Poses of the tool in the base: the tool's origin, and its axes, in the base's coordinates. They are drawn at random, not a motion.
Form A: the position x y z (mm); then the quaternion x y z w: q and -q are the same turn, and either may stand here.
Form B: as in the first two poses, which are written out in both.
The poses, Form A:
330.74, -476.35, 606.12, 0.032, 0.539, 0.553, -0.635
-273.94, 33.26, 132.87, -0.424, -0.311, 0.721, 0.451
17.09, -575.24, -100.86, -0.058, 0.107, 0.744, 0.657
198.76, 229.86, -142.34, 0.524, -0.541, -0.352, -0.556
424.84, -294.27, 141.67, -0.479, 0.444, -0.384, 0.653
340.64, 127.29, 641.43, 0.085, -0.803, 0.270, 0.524
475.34, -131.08, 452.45, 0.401, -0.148, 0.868, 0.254
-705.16, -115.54, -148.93, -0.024, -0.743, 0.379, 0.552
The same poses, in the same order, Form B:
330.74, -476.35, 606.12, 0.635, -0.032, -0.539, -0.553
-273.94, 33.26, 132.87, 0.451, -0.424, -0.311, 0.721
17.09, -575.24, -100.86, 0.657, -0.058, 0.107, 0.744
198.76, 229.86, -142.34, 0.556, -0.524, 0.541, 0.352
424.84, -294.27, 141.67, 0.653, -0.479, 0.444, -0.384
340.64, 127.29, 641.43, 0.524, 0.085, -0.803, 0.270
475.34, -131.08, 452.45, 0.254, 0.401, -0.148, 0.868
-705.16, -115.54, -148.93, 0.552, -0.024, -0.743, 0.379

